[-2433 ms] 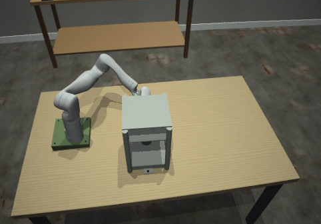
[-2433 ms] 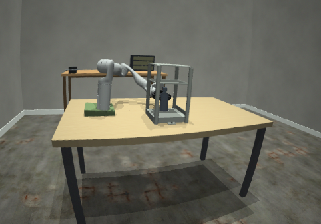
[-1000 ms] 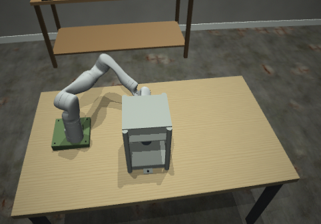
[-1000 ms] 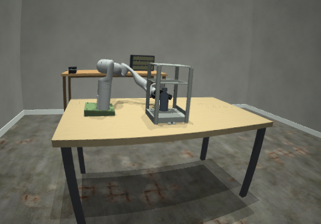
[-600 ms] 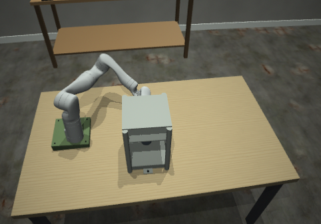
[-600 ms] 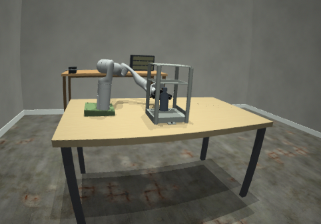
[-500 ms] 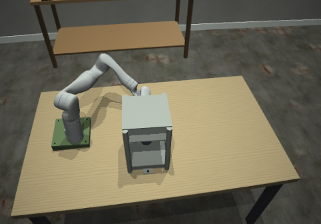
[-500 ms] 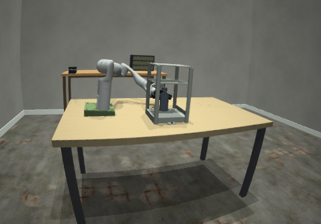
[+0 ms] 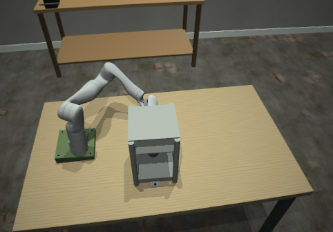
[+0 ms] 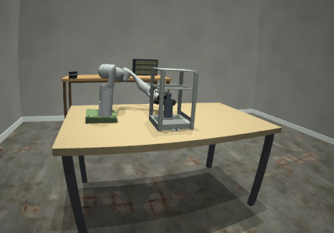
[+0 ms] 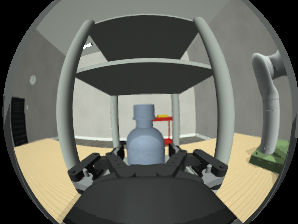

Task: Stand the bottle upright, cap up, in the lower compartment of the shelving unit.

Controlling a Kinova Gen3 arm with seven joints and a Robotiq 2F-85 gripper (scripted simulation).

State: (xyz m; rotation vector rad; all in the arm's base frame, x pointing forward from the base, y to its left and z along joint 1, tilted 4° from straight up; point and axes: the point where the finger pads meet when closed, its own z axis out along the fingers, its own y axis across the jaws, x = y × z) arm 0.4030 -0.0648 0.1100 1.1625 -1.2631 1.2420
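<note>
The pale blue bottle is 1 cm to the right of my hand and 1 cm above it. From my hand the other things lie so: grey shelving unit: 6 cm to the right, 5 cm above.
</note>
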